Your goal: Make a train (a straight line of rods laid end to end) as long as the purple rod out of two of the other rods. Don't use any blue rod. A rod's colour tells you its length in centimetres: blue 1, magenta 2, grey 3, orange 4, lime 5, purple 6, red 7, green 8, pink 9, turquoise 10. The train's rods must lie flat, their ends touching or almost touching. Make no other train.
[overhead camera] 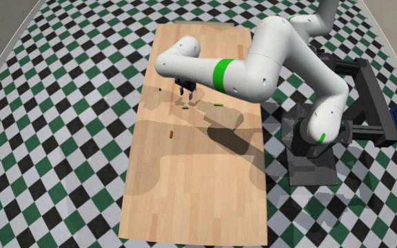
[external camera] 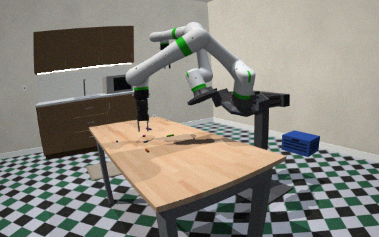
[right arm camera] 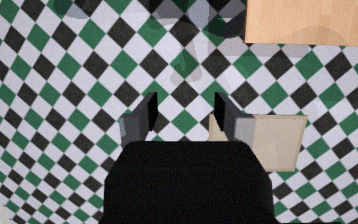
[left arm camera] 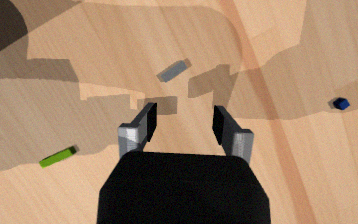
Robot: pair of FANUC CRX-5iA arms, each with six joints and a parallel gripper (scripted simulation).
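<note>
Right now my left hand is 80 mm above the grey rod and 40 mm to the right of it. The rest, counted from my left hand: lime rod (180 mm behind, 80 mm below); then magenta rod (100 mm to the right, 80 mm below, 30 mm behind); then blue rod (170 mm ahead, 80 mm below, 70 mm to the right).
</note>
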